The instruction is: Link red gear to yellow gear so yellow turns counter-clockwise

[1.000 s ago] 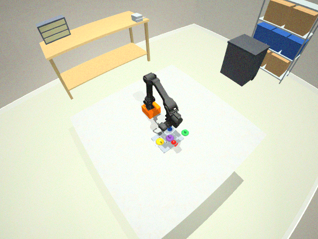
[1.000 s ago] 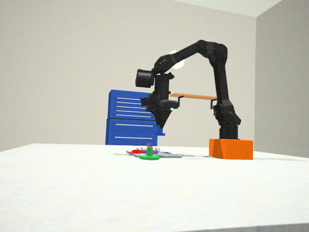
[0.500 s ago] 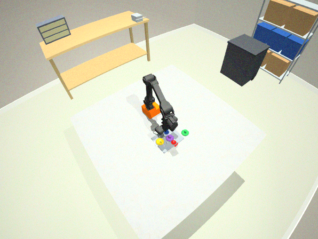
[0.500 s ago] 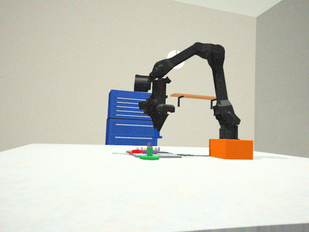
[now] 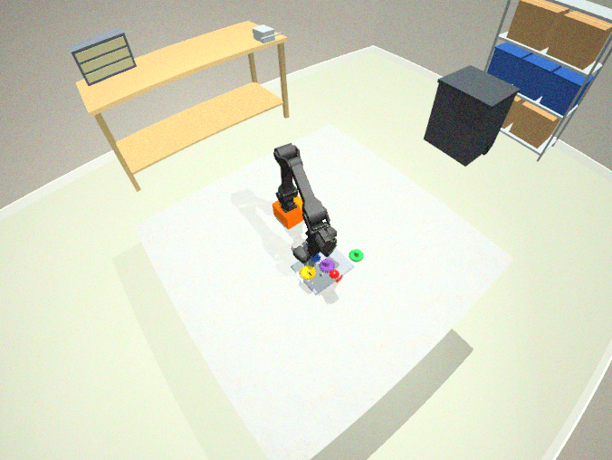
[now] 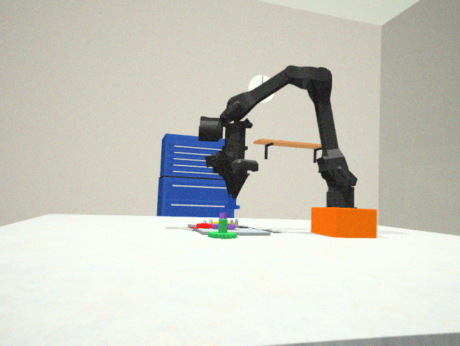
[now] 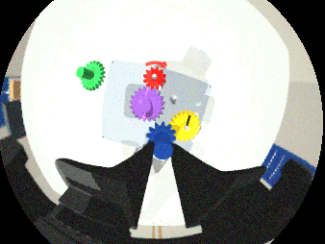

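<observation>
Right now the small blue gear is 1 cm below my gripper tip. Also, from my gripper tip: large purple gear: 6 cm below, 4 cm to the left, 3 cm ahead; then red gear: 8 cm ahead, 7 cm below, 4 cm to the left; then grey board: 8 cm below, 2 cm to the left, 2 cm ahead.
</observation>
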